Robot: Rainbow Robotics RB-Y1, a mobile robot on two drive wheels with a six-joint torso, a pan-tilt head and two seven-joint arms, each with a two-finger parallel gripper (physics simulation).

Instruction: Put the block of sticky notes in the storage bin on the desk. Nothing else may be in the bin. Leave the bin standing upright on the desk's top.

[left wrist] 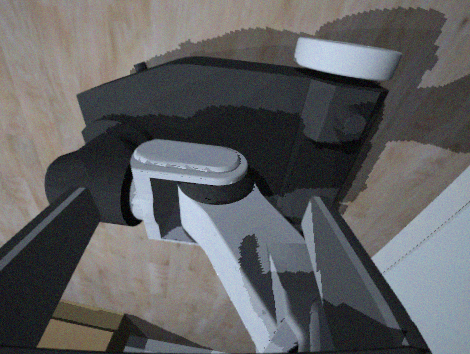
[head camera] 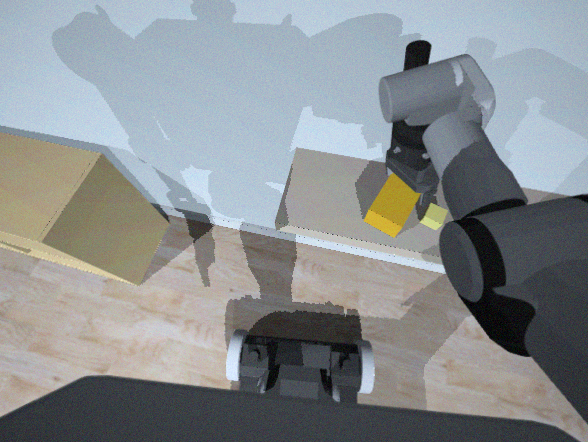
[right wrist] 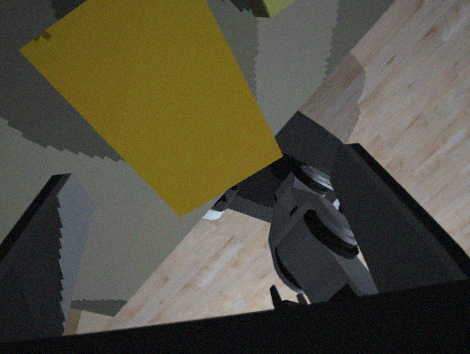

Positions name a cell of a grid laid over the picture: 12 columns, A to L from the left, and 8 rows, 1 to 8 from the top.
Labels:
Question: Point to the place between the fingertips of my right gripper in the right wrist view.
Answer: F4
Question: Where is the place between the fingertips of my left gripper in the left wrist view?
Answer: At F5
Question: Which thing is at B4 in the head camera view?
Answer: A tan cabinet.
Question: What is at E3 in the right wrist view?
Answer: A yellow block.

